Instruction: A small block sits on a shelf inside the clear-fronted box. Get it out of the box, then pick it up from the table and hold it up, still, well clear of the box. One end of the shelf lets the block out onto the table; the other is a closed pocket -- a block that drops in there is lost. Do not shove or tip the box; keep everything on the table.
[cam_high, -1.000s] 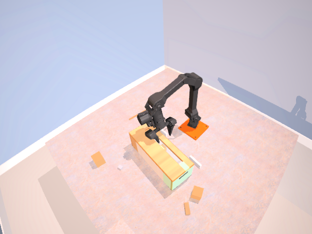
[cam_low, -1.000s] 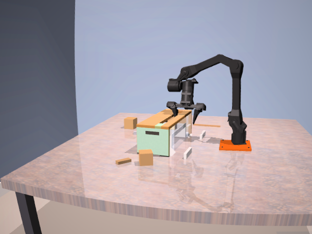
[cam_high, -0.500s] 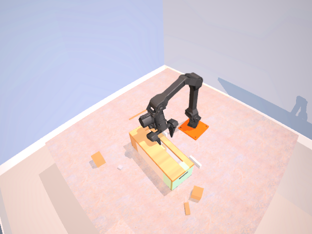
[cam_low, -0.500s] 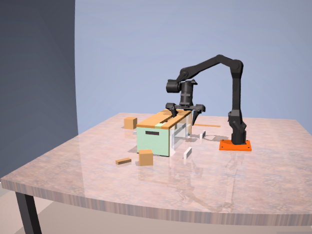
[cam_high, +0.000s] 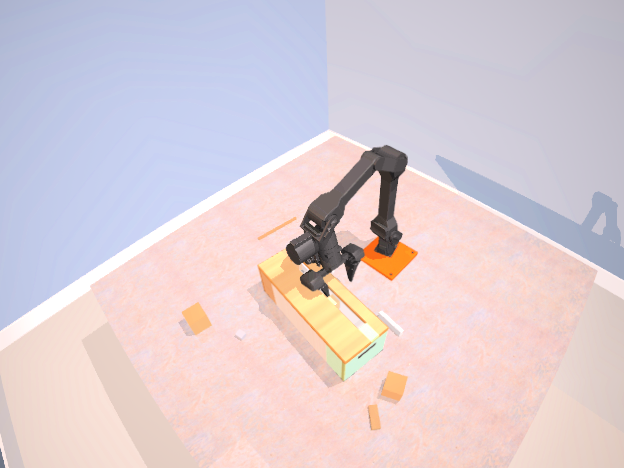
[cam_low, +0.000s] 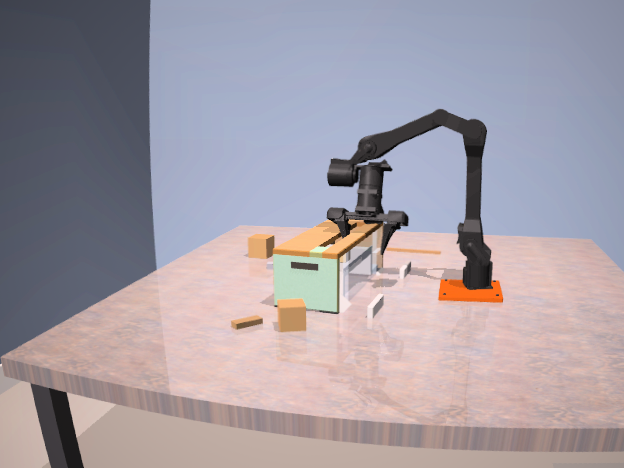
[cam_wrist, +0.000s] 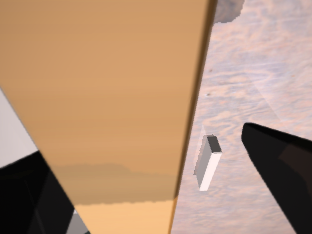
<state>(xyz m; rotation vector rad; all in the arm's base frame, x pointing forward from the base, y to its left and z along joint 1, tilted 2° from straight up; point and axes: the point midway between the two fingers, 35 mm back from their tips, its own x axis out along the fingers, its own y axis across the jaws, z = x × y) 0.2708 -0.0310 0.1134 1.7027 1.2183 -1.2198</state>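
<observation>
Now: gripper tip 50 mm short of the tan block and 10 mm to the right of it. From my gripper tip the other things lie so: box: 30 mm ahead, 10 mm to the right, 20 mm below; then thin stick: 170 mm behind, 360 mm to the right, 80 mm below.
</observation>
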